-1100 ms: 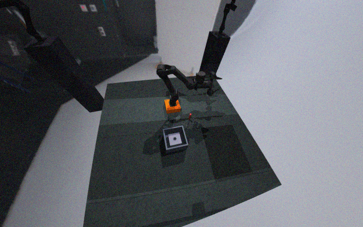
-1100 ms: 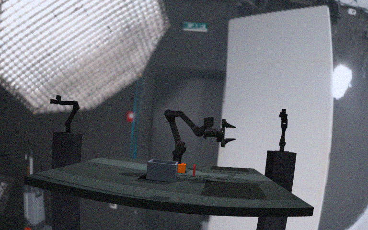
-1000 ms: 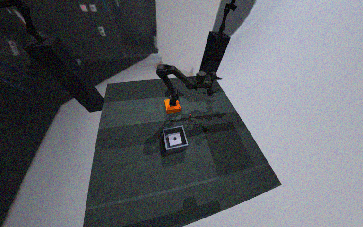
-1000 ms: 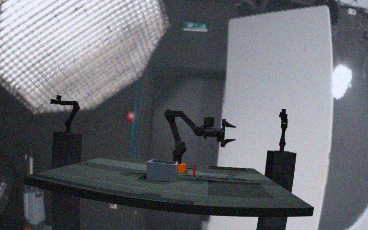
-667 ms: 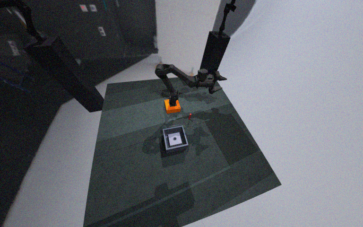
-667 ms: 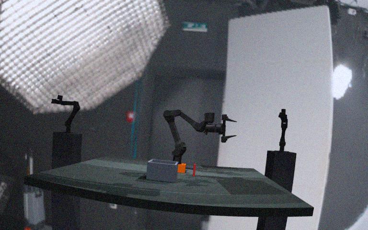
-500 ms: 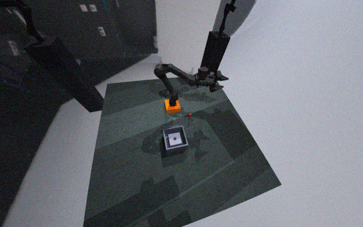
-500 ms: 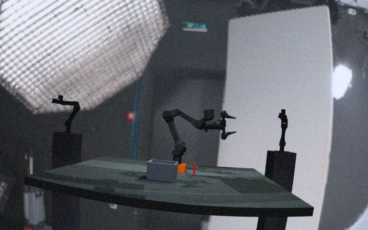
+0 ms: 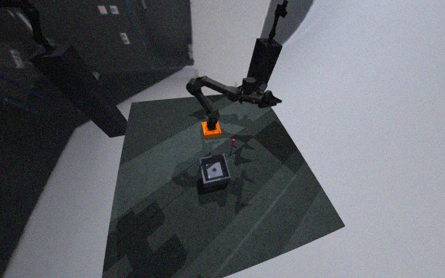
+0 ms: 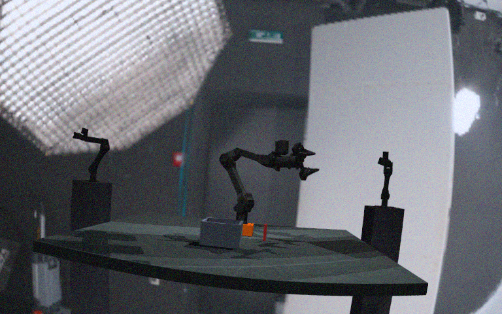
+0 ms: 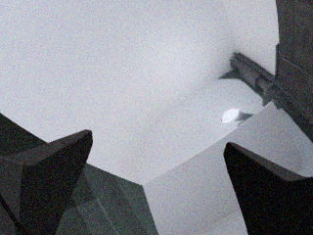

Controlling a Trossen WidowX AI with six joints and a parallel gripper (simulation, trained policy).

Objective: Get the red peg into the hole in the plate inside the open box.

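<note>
My gripper tip is 35 cm above the red peg, 21 cm to the left of it and 1 cm past it. From my gripper tip the other things lie so: grey box 40 cm to the right, 36 cm below, 16 cm ahead.
</note>
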